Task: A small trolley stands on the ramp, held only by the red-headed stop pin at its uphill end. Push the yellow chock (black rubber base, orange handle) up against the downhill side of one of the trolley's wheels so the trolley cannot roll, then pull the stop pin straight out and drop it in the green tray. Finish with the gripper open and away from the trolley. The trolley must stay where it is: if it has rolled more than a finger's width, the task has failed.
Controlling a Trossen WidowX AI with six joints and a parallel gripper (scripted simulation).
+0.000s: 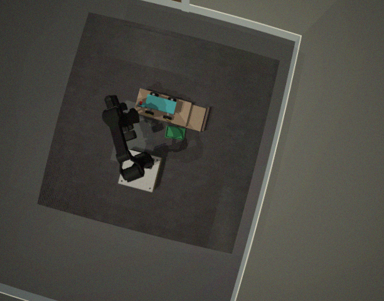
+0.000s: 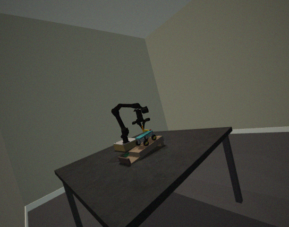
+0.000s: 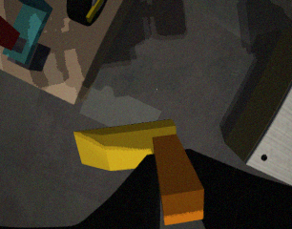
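My gripper tip is now 20 mm short of the yellow chock, 10 mm to the right of it and 10 mm above it. Also, from my gripper tip: red-headed stop pin (130 mm ahead, 10 mm to the right, 40 mm below); then teal trolley (160 mm ahead, 120 mm to the right, 60 mm below); then raised end wall (170 mm ahead, 380 mm to the right, 140 mm below).
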